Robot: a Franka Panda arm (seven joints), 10 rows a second.
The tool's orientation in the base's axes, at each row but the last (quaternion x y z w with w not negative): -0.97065 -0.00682 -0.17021 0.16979; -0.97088 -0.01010 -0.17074 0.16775; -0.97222 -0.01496 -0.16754 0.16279; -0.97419 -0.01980 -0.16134 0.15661; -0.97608 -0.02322 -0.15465 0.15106; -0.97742 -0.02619 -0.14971 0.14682; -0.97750 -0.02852 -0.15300 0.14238; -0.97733 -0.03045 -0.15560 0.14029; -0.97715 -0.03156 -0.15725 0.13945
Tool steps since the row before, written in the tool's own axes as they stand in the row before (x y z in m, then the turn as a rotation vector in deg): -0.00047 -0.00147 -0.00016 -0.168 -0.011 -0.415; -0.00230 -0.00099 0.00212 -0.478 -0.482 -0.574; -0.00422 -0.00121 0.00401 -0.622 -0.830 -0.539; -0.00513 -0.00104 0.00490 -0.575 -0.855 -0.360; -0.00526 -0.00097 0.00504 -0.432 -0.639 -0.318; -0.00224 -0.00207 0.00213 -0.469 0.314 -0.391; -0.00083 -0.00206 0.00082 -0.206 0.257 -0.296; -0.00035 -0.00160 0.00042 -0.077 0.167 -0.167; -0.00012 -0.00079 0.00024 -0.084 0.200 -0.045
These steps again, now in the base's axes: -0.00060 0.00135 0.00047 -0.295 -0.120 0.315; -0.00155 0.00172 -0.00233 -0.675 0.284 0.503; -0.00280 0.00254 -0.00459 -0.829 0.628 0.533; -0.00344 0.00258 -0.00574 -0.732 0.707 0.395; -0.00361 0.00245 -0.00591 -0.563 0.514 0.339; -0.00173 0.00259 -0.00204 -0.529 -0.419 0.128; -0.00076 0.00220 -0.00045 -0.257 -0.334 0.138; -0.00037 0.00165 -0.00007 -0.105 -0.209 0.084; -0.00013 0.00082 -0.00005 -0.072 -0.206 -0.038
